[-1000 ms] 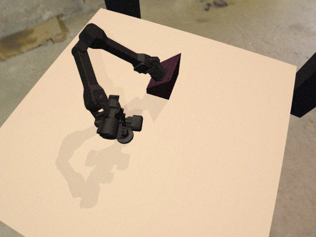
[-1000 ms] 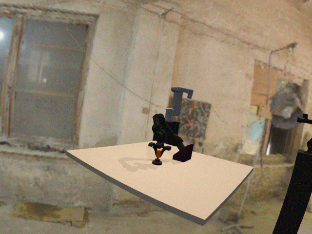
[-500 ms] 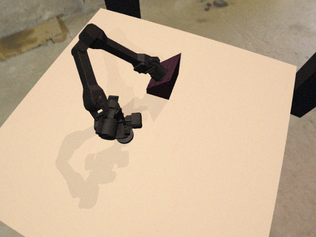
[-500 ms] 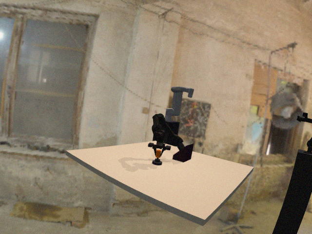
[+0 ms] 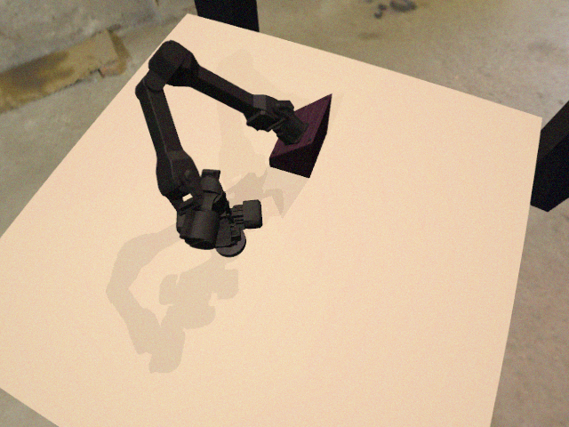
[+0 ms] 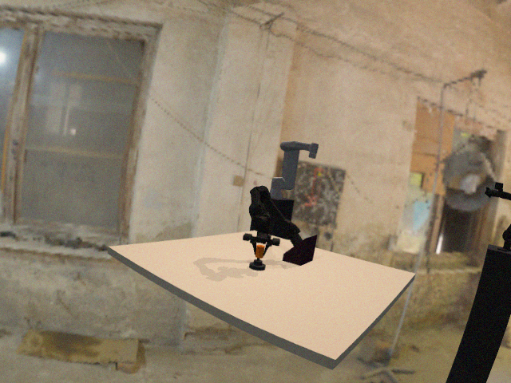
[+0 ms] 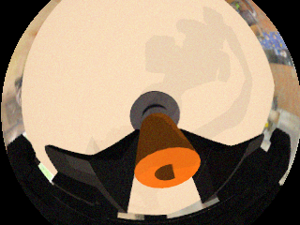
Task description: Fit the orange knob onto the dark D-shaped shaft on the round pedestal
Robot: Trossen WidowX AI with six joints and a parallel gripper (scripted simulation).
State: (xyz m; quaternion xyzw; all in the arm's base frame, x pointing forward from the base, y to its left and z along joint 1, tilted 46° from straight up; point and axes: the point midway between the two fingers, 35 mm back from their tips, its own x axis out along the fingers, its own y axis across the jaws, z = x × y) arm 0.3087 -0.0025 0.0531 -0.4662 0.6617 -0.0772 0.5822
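Now: the orange knob 20 mm above my gripper tip. Round my gripper tip: round pedestal: 40 mm below.
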